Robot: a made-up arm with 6 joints.
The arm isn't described. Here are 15 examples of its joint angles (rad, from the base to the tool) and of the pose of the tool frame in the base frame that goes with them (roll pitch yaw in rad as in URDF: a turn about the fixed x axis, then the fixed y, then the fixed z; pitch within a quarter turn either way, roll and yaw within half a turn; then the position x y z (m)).
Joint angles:
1: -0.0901 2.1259 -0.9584 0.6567 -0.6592 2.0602
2: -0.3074 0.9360 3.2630 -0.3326 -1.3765 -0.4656
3: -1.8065 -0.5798 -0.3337 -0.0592 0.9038 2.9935
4: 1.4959 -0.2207 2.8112 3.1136 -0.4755 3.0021
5: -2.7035 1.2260 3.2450 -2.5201 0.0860 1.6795
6: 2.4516 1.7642 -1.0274 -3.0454 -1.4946 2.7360
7: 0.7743 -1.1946 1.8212 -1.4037 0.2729 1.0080
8: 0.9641 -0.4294 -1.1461 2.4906 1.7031 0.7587
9: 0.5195 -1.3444 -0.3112 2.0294 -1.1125 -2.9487
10: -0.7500 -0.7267 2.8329 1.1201 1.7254 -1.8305
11: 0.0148 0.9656 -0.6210 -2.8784 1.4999 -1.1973
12: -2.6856 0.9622 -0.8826 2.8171 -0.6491 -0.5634
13: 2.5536 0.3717 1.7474 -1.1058 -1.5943 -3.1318
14: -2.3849 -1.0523 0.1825 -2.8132 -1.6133 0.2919
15: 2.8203 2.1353 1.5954 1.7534 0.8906 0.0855
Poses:
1: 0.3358 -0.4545 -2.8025 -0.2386 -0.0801 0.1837
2: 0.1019 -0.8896 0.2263 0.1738 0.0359 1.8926
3: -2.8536 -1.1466 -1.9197 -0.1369 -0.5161 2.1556
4: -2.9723 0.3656 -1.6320 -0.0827 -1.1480 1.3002
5: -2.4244 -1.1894 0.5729 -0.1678 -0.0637 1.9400
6: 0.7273 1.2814 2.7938 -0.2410 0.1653 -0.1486
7: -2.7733 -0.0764 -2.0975 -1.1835 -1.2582 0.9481
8: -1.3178 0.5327 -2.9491 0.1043 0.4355 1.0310
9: 2.3479 -0.6228 -1.1927 -0.3122 -0.4294 1.9679
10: 2.8892 0.3372 0.4800 -0.5428 0.8349 0.7224
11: 1.1932 0.0556 -2.8639 0.7637 -0.0590 0.4001
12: -2.8028 1.1731 3.0768 -0.8254 -0.3467 0.1319
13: -2.9762 0.1102 -2.6120 -0.4948 0.0391 2.3597
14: -0.1812 -0.2752 0.4153 0.6322 0.4769 2.1215
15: -1.3128 0.4605 -2.4404 -1.7363 0.3597 0.0456
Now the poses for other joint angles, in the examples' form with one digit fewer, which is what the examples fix.
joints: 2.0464 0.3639 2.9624 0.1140 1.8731 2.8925
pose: -0.136 1.309 -1.528 0.202 -0.456 1.474
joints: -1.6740 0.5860 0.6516 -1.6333 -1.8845 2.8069
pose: -1.318 -0.039 0.214 0.124 -1.302 1.777
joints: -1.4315 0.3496 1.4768 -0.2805 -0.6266 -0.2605
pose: 0.397 -0.512 -1.244 0.147 -0.732 2.526
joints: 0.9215 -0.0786 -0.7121 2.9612 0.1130 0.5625
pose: 2.777 0.744 0.949 0.647 0.862 1.122
